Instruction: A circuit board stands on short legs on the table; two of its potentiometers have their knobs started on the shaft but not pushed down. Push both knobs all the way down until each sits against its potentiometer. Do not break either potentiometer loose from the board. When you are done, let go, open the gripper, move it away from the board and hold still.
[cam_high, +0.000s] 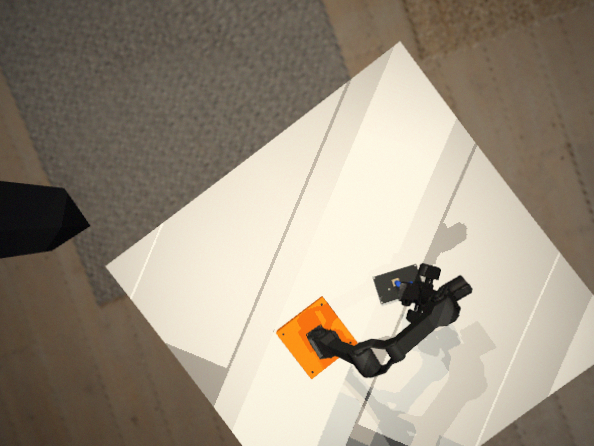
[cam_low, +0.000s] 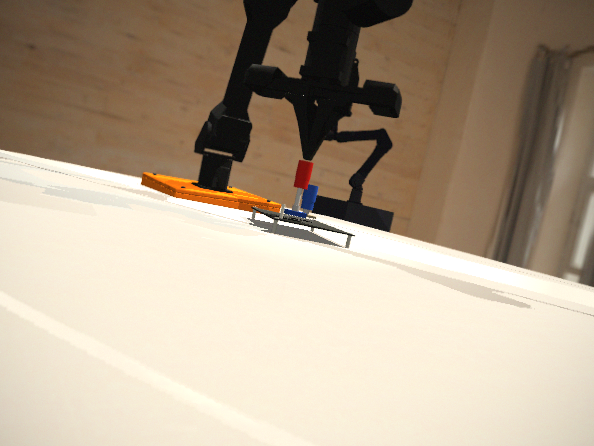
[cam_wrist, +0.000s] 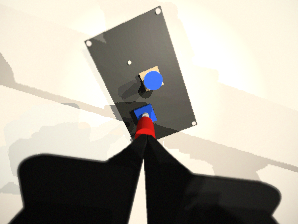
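Right now the red knob is 20 mm below my gripper tip. Round my gripper tip: blue knob 50 mm below, 40 mm to the left, 30 mm behind.
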